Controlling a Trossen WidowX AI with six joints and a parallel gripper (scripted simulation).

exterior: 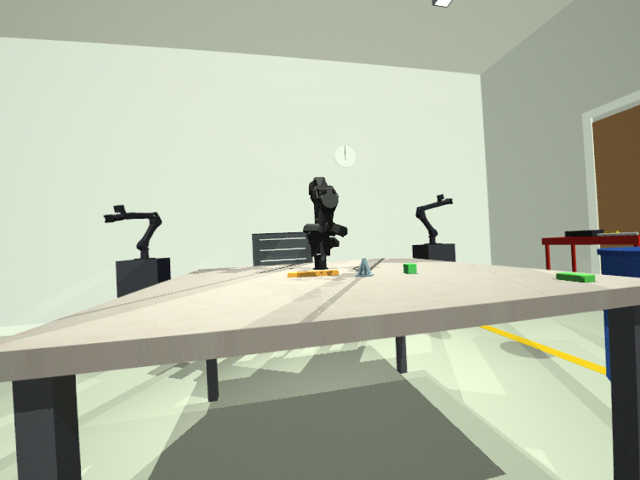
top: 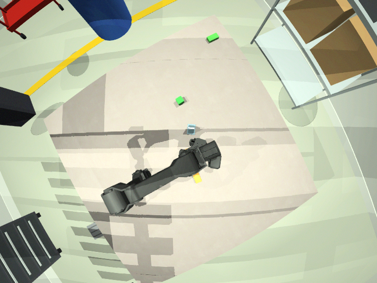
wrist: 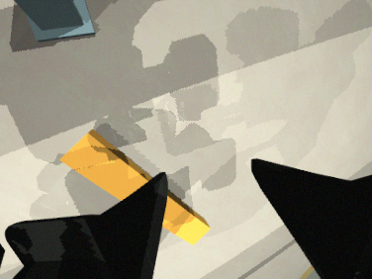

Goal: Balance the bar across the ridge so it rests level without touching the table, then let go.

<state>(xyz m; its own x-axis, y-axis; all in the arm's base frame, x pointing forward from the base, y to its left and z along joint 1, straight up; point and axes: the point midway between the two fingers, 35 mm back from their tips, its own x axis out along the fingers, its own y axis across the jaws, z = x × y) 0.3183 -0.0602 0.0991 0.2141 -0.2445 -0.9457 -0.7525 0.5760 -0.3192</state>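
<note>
The orange bar lies 70 mm behind my gripper tip, 60 mm below it and 10 mm to the right of it. Also, from my gripper tip: blue-grey ridge (160 mm to the left, 30 mm below, 20 mm ahead); then green cube (320 mm to the left, 50 mm below, 50 mm ahead); then green flat block (570 mm to the left, 410 mm ahead, 60 mm below).
</note>
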